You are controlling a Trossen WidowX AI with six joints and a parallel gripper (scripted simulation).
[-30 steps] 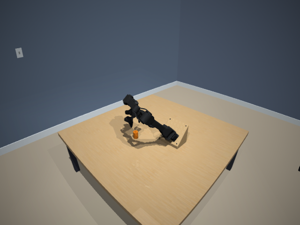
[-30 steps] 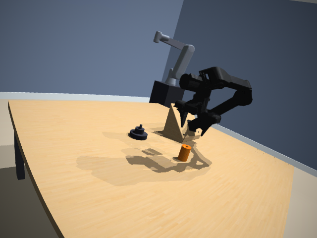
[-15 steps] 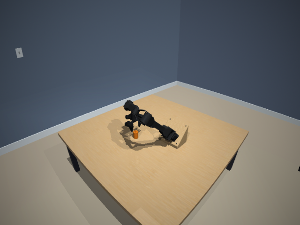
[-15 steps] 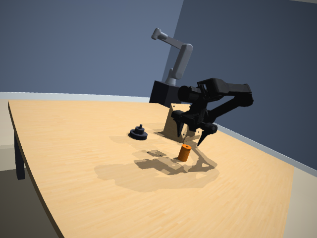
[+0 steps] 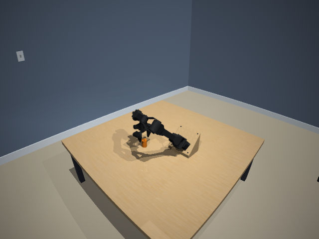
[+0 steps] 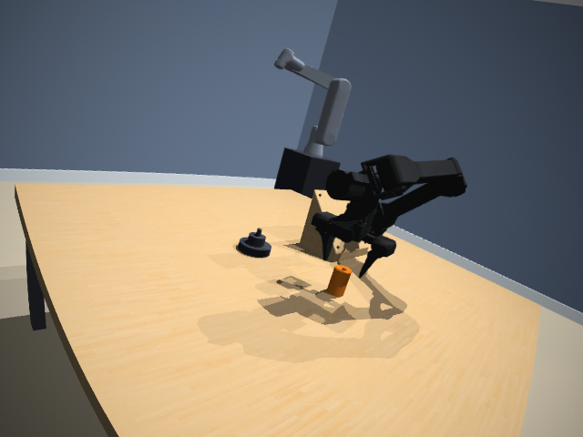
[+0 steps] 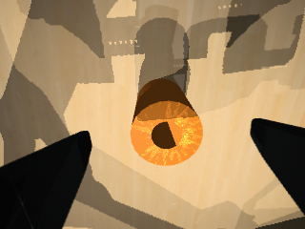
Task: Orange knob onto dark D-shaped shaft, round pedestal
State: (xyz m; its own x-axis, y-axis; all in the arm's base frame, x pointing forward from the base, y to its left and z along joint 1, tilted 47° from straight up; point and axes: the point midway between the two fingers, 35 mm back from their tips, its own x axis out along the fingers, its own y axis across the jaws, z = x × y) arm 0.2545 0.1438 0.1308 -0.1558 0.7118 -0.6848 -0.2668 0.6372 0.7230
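My gripper tip is 30 mm above the orange knob. Also, from my gripper tip: dark round pedestal 60 mm ahead, 230 mm to the right, 30 mm below.
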